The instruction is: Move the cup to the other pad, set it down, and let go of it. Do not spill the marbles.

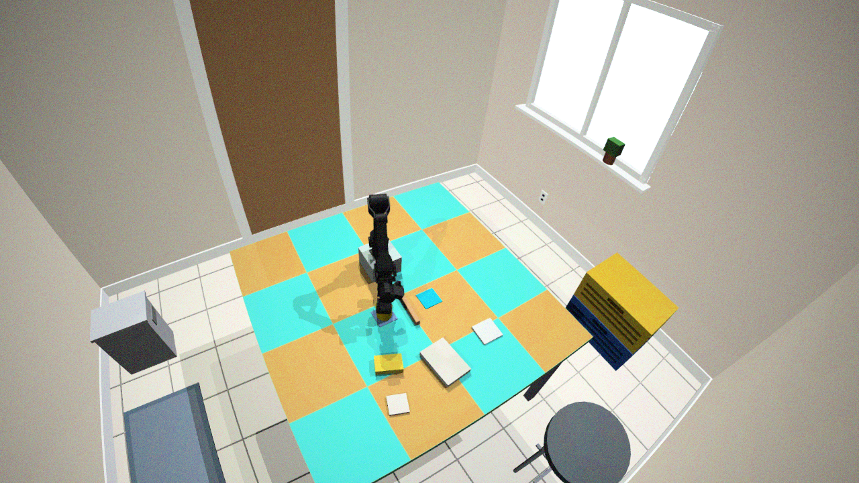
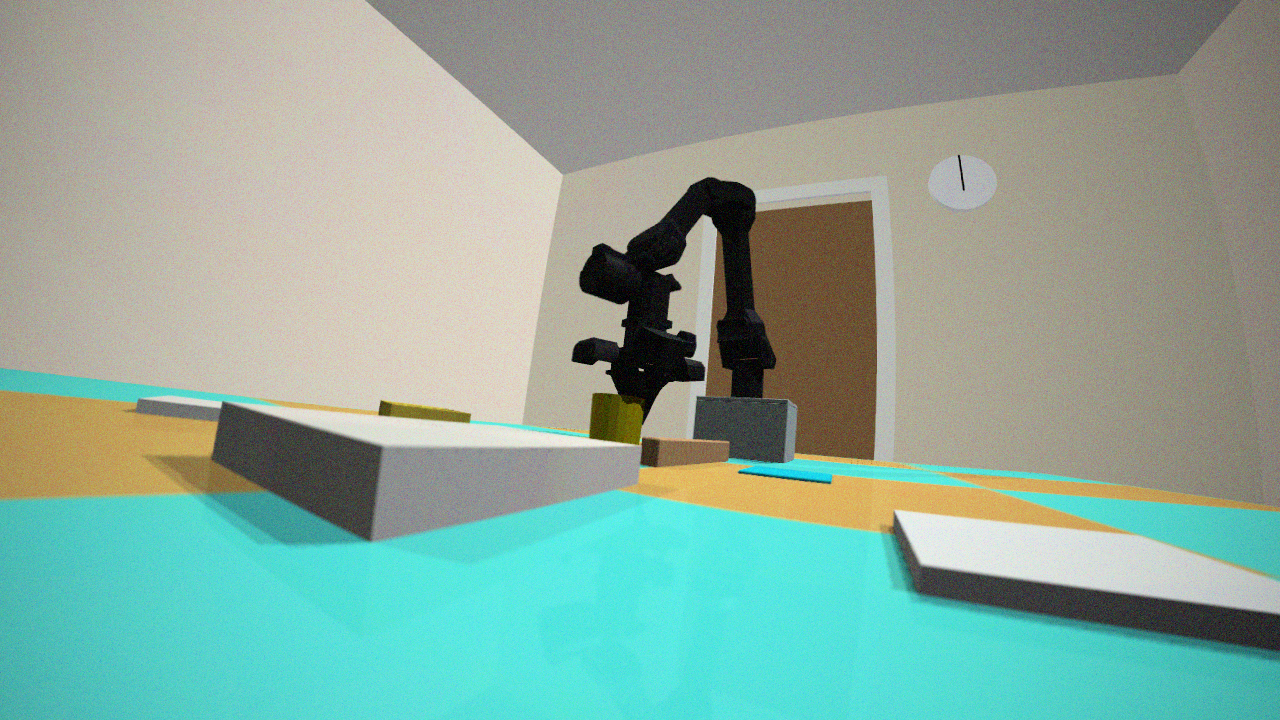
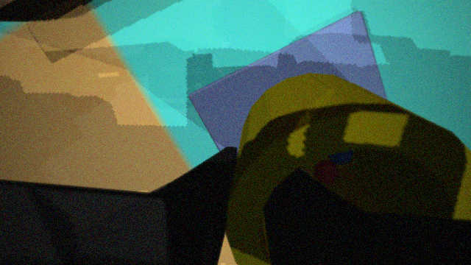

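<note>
Right now the grey-blue pad is 20 mm ahead of my gripper tip, 20 mm to the right of it and 50 mm below it. Round my gripper tip: bright blue pad 50 mm ahead, 210 mm to the left, 50 mm below; olive-yellow cup 20 mm ahead, 20 mm to the right; thin wooden bar 40 mm ahead, 90 mm to the left, 30 mm below.
</note>
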